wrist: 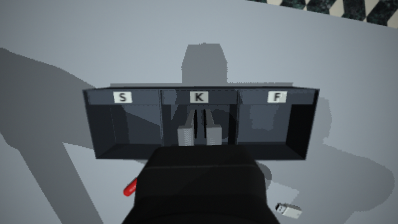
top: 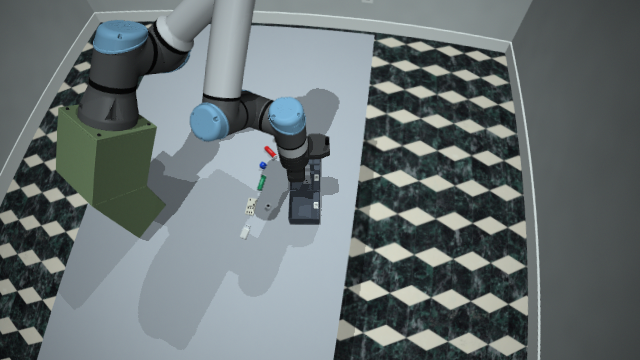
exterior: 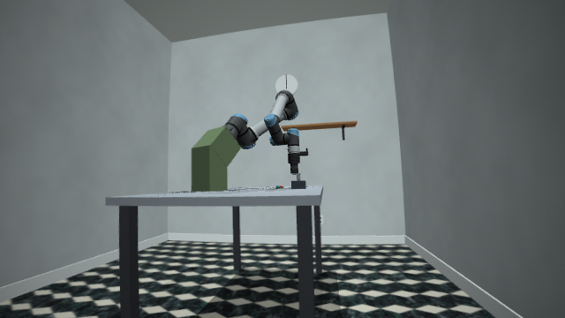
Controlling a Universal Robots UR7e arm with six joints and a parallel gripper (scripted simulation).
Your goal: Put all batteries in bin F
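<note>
Now: the dark bin 10 mm behind my hand and 20 mm below it. Also, from my hand: green battery 130 mm behind, 40 mm to the right, 40 mm below; then blue die 150 mm behind, 10 mm to the left, 40 mm below; then ring-shaped part 80 mm behind, 100 mm to the right, 40 mm below.
</note>
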